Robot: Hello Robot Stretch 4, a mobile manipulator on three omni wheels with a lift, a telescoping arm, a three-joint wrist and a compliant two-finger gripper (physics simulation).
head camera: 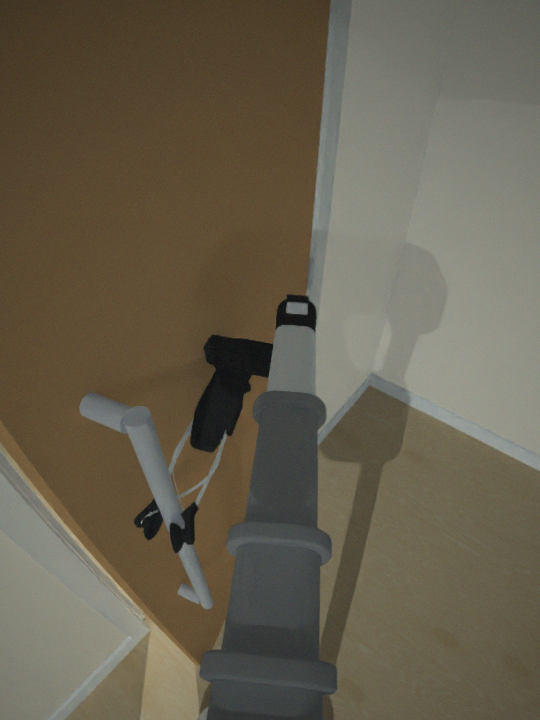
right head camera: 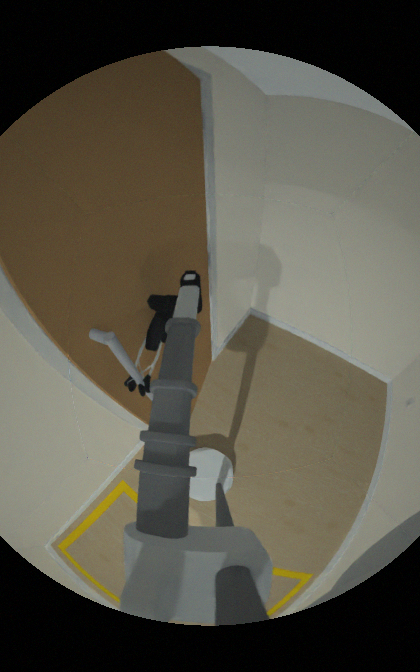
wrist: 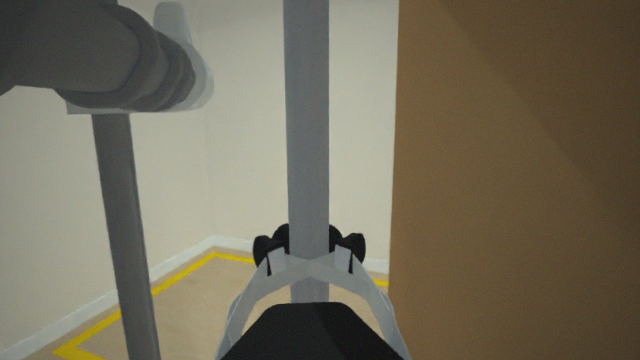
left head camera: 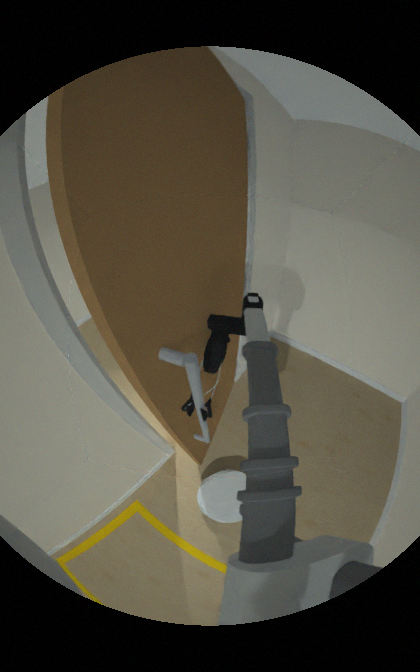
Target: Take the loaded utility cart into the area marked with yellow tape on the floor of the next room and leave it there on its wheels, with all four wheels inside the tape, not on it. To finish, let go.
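Places are measured from the robot's base along level axes (x ahead, y left, z up), in metres.
Where they show: gripper, fingertip midpoint: point(head camera: 160, 546) point(wrist: 304, 243).
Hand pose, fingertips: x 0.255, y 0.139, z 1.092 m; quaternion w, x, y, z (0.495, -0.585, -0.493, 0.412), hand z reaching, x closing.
Observation:
After its pixels a point has its place.
The loaded utility cart does not show in any view. Yellow tape point(left head camera: 100, 532) point(right head camera: 123, 486) point(wrist: 214, 255) @(y -0.179, x -2.289, z -0.028 m) marks an area on the floor, at the lower left of the left head view and at both lower sides of the right head view. My gripper point(head camera: 167, 523) point(left head camera: 198, 408) point(right head camera: 137, 384) point(wrist: 304, 243) @(y 0.139, x 0.255, z 1.092 m) is shut on the upright grey bar handle point(head camera: 149, 450) @(y 0.127, x 0.285, z 1.249 m) point(left head camera: 195, 382) point(right head camera: 122, 357) point(wrist: 307, 125) @(y 0.132, x 0.307, z 1.183 m) of a brown door. Its two pads sit on either side of the bar. My arm partly hides the tape in the right head view.
The brown door point(head camera: 145, 203) @(y 0.155, x 0.445, z 1.425 m) point(left head camera: 150, 200) point(right head camera: 110, 175) point(wrist: 515, 175) @(y 0.162, x 0.422, z 1.176 m) stands open at an angle. A round white shape point(left head camera: 222, 495) point(right head camera: 210, 475) lies low by its bottom corner, partly behind my arm. Pale walls point(head camera: 482, 232) @(y -0.765, x 1.608, z 1.043 m) point(wrist: 240, 150) @(y 0.085, x -2.344, z 0.848 m) meet in a corner beyond the door.

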